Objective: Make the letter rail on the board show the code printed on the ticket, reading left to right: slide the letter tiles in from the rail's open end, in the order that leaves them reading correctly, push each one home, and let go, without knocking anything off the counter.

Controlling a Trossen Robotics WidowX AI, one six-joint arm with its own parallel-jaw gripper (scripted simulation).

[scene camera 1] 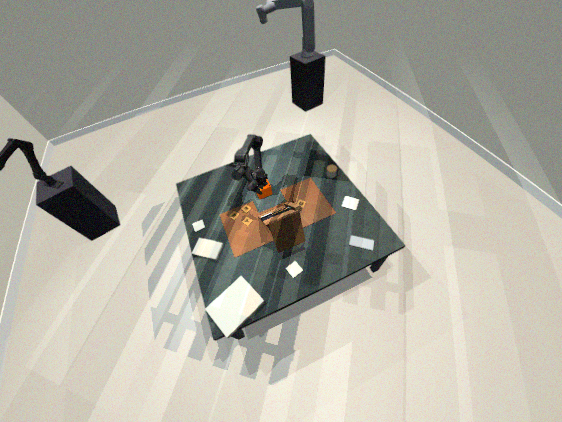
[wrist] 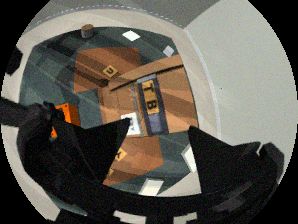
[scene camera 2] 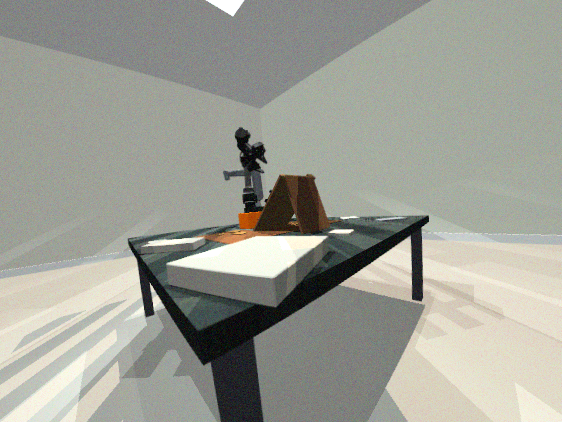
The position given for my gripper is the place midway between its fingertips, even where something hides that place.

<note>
My gripper (wrist: 160, 125) is open, with nothing in its grasp. I also see a large white slab (scene camera 2: 264, 270) and a brown a-frame board (scene camera 2: 291, 194).
The large white slab shows as well in scene camera 1 (scene camera 1: 232, 308). The brown a-frame board shows as well in scene camera 1 (scene camera 1: 286, 227) and in the wrist view (wrist: 124, 95).
</note>
